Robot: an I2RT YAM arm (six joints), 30 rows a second.
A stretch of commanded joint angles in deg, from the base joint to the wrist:
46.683 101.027 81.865 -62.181 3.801 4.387
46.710 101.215 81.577 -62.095 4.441 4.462
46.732 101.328 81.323 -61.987 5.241 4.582
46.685 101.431 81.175 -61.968 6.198 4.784
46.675 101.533 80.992 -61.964 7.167 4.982
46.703 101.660 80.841 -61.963 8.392 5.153
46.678 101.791 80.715 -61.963 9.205 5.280
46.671 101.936 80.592 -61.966 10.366 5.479
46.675 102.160 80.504 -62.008 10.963 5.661
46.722 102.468 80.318 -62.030 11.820 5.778
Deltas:
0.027 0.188 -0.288 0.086 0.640 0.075
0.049 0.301 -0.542 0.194 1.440 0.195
0.002 0.404 -0.690 0.213 2.397 0.397
-0.008 0.506 -0.873 0.217 3.366 0.595
0.020 0.633 -1.024 0.218 4.591 0.766
-0.005 0.764 -1.150 0.218 5.404 0.893
-0.012 0.909 -1.273 0.215 6.565 1.092
-0.008 1.133 -1.361 0.173 7.162 1.274
0.039 1.441 -1.547 0.151 8.019 1.391

